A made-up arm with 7 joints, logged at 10 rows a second.
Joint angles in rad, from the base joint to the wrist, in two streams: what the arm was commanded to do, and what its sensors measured. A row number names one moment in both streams.
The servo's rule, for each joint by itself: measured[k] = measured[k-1] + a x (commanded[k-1-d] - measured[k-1]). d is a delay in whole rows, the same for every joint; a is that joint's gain. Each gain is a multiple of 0.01, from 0.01 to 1. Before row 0 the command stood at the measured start. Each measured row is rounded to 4 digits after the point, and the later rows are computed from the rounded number. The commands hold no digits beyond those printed.
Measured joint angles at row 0: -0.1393, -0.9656, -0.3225, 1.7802, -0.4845, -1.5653, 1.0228
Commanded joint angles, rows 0 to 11: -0.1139, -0.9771, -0.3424, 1.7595, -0.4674, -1.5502, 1.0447; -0.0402, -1.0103, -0.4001, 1.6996, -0.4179, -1.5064, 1.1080; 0.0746, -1.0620, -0.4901, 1.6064, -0.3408, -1.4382, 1.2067; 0.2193, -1.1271, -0.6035, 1.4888, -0.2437, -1.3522, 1.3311; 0.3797, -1.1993, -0.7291, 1.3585, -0.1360, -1.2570, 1.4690; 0.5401, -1.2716, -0.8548, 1.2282, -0.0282, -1.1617, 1.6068; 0.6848, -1.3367, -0.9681, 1.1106, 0.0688, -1.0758, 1.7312; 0.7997, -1.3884, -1.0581, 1.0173, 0.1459, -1.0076, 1.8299; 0.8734, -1.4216, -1.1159, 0.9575, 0.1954, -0.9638, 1.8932; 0.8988, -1.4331, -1.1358, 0.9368, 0.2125, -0.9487, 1.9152; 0.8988, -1.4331, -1.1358, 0.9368, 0.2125, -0.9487, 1.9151; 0.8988, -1.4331, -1.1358, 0.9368, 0.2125, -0.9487, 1.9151
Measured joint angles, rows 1 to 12: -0.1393, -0.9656, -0.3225, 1.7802, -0.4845, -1.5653, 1.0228; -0.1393, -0.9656, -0.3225, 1.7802, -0.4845, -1.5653, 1.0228; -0.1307, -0.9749, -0.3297, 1.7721, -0.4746, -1.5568, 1.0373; -0.0999, -1.0036, -0.3550, 1.7438, -0.4417, -1.5286, 1.0840; -0.0406, -1.0509, -0.4036, 1.6902, -0.3832, -1.4780, 1.1650; 0.0478, -1.1126, -0.4756, 1.6117, -0.3023, -1.4076, 1.2746; 0.1606, -1.1828, -0.5669, 1.5130, -0.2058, -1.3233, 1.4029; 0.2896, -1.2547, -0.6705, 1.4019, -0.1028, -1.2328, 1.5375; 0.4240, -1.3211, -0.7776, 1.2883, -0.0033, -1.1449, 1.6653; 0.5517, -1.3756, -0.8786, 1.1826, 0.0832, -1.0680, 1.7739; 0.6611, -1.4129, -0.9640, 1.0948, 0.1483, -1.0096, 1.8526; 0.7419, -1.4293, -1.0258, 1.0332, 0.1855, -0.9755, 1.8939
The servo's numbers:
d 2
a 0.34 0.81 0.36 0.39 0.58 0.56 0.66

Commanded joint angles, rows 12 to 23: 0.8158, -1.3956, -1.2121, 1.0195, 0.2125, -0.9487, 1.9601; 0.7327, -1.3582, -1.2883, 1.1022, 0.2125, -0.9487, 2.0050; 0.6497, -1.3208, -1.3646, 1.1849, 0.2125, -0.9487, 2.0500; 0.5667, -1.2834, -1.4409, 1.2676, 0.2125, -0.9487, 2.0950; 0.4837, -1.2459, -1.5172, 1.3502, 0.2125, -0.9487, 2.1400; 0.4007, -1.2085, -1.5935, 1.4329, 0.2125, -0.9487, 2.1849; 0.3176, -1.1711, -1.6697, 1.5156, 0.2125, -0.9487, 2.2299; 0.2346, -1.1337, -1.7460, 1.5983, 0.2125, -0.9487, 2.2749; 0.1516, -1.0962, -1.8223, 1.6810, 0.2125, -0.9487, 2.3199; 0.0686, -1.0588, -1.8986, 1.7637, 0.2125, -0.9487, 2.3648; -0.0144, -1.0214, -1.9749, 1.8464, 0.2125, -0.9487, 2.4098; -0.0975, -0.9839, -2.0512, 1.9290, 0.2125, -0.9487, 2.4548
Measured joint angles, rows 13 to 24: 0.7952, -1.4324, -1.0654, 0.9956, 0.2012, -0.9605, 1.9079; 0.8304, -1.4330, -1.0907, 0.9727, 0.2078, -0.9539, 1.9127; 0.8254, -1.4027, -1.1344, 0.9910, 0.2105, -0.9510, 1.9440; 0.7939, -1.3667, -1.1898, 1.0344, 0.2117, -0.9497, 1.9843; 0.7449, -1.3295, -1.2527, 1.0931, 0.2122, -0.9491, 2.0277; 0.6843, -1.2922, -1.3205, 1.1612, 0.2124, -0.9489, 2.0721; 0.6161, -1.2547, -1.3913, 1.2349, 0.2125, -0.9488, 2.1169; 0.5429, -1.2173, -1.4641, 1.3121, 0.2125, -0.9487, 2.1618; 0.4663, -1.1799, -1.5381, 1.3915, 0.2125, -0.9487, 2.2067; 0.3875, -1.1425, -1.6129, 1.4722, 0.2125, -0.9487, 2.2517; 0.3073, -1.1050, -1.6883, 1.5536, 0.2125, -0.9487, 2.2967; 0.2261, -1.0676, -1.7640, 1.6355, 0.2125, -0.9487, 2.3416
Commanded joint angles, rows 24 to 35: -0.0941, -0.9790, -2.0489, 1.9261, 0.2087, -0.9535, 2.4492; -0.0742, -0.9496, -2.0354, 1.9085, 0.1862, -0.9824, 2.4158; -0.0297, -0.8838, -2.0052, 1.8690, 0.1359, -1.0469, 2.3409; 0.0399, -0.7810, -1.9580, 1.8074, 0.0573, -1.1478, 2.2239; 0.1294, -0.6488, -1.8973, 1.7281, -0.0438, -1.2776, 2.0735; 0.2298, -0.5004, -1.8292, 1.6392, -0.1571, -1.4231, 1.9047; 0.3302, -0.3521, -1.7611, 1.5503, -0.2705, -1.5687, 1.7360; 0.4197, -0.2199, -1.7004, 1.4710, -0.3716, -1.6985, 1.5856; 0.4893, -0.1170, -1.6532, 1.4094, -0.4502, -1.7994, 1.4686; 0.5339, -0.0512, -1.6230, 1.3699, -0.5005, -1.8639, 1.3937; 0.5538, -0.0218, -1.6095, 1.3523, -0.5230, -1.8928, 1.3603; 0.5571, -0.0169, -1.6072, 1.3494, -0.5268, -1.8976, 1.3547
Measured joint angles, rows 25 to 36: 0.1443, -1.0302, -1.8399, 1.7178, 0.2125, -0.9487, 2.3866; 0.0621, -0.9927, -1.9160, 1.8002, 0.2125, -0.9487, 2.4316; 0.0090, -0.9816, -1.9638, 1.8493, 0.2103, -0.9514, 2.4432; -0.0193, -0.9557, -1.9896, 1.8724, 0.1963, -0.9688, 2.4251; -0.0228, -0.8975, -1.9952, 1.8711, 0.1613, -1.0125, 2.3695; -0.0015, -0.8031, -1.9818, 1.8463, 0.1010, -1.0883, 2.2734; 0.0430, -0.6781, -1.9514, 1.8002, 0.0170, -1.1943, 2.1415; 0.1065, -0.5342, -1.9074, 1.7374, -0.0840, -1.3224, 1.9852; 0.1826, -0.3867, -1.8547, 1.6644, -0.1922, -1.4603, 1.8207; 0.2632, -0.2516, -1.7992, 1.5890, -0.2963, -1.5937, 1.6655; 0.3401, -0.1426, -1.7466, 1.5190, -0.3856, -1.7089, 1.5355; 0.4060, -0.0686, -1.7021, 1.4609, -0.4522, -1.7957, 1.4419
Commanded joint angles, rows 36 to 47: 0.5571, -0.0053, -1.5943, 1.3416, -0.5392, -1.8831, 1.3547; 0.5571, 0.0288, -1.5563, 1.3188, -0.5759, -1.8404, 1.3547; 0.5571, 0.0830, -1.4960, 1.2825, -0.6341, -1.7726, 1.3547; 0.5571, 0.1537, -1.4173, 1.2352, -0.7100, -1.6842, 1.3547; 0.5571, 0.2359, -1.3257, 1.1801, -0.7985, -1.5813, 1.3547; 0.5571, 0.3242, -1.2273, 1.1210, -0.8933, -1.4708, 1.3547; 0.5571, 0.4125, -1.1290, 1.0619, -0.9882, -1.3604, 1.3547; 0.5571, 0.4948, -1.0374, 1.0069, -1.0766, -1.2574, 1.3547; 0.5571, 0.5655, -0.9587, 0.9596, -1.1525, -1.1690, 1.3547; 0.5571, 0.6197, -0.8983, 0.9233, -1.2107, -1.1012, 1.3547; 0.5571, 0.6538, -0.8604, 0.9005, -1.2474, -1.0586, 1.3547; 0.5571, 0.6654, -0.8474, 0.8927, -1.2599, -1.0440, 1.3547
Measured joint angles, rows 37 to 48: 0.4563, -0.0307, -1.6688, 1.4185, -0.4933, -1.8501, 1.3880; 0.4906, -0.0195, -1.6466, 1.3916, -0.5127, -1.8767, 1.3660; 0.5132, -0.0080, -1.6278, 1.3721, -0.5281, -1.8803, 1.3585; 0.5281, 0.0218, -1.6021, 1.3513, -0.5558, -1.8580, 1.3560; 0.5380, 0.0714, -1.5639, 1.3245, -0.6012, -1.8102, 1.3551; 0.5445, 0.1381, -1.5111, 1.2897, -0.6643, -1.7396, 1.3548; 0.5488, 0.2173, -1.4444, 1.2470, -0.7421, -1.6510, 1.3547; 0.5516, 0.3039, -1.3662, 1.1979, -0.8298, -1.5501, 1.3547; 0.5535, 0.3919, -1.2808, 1.1449, -0.9217, -1.4439, 1.3547; 0.5547, 0.4752, -1.1932, 1.0911, -1.0115, -1.3395, 1.3547; 0.5555, 0.5483, -1.1088, 1.0398, -1.0933, -1.2440, 1.3547; 0.5560, 0.6061, -1.0330, 0.9944, -1.1614, -1.1640, 1.3547
